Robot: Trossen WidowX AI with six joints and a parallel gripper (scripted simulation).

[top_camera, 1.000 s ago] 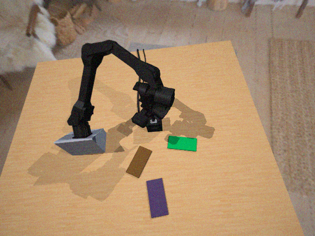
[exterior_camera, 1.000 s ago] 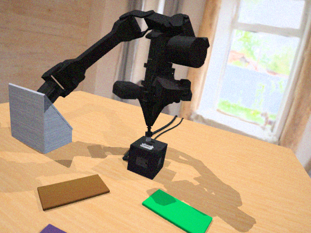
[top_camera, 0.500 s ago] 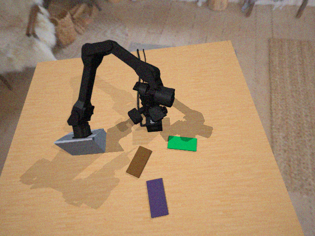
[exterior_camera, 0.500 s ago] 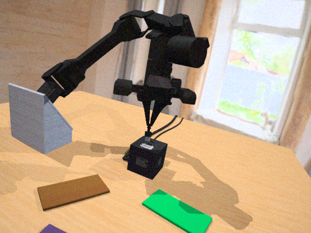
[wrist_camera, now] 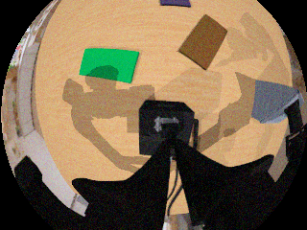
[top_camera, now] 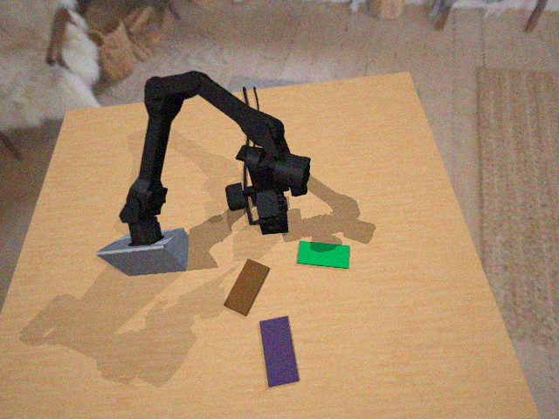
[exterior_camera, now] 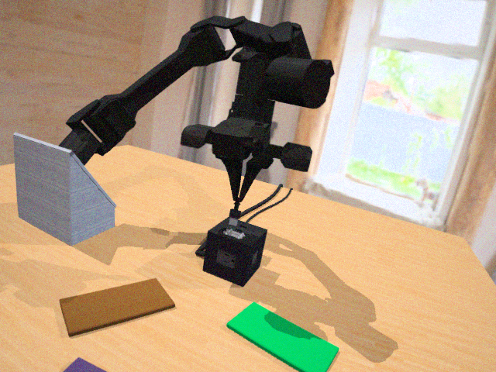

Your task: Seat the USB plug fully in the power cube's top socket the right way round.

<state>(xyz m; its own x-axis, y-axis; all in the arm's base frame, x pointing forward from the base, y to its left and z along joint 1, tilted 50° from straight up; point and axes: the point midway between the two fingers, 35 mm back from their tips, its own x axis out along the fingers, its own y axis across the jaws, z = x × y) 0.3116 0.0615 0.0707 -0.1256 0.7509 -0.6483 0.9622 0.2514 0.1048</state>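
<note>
The grey USB plug lies 20 mm below my gripper tip. The rest, counted from my gripper tip: green tile (140 mm ahead, 130 mm below, 80 mm to the right); then light grey socket (70 mm below, 10 mm to the left); then brown tile (170 mm to the right, 130 mm below, 70 mm behind).
</note>
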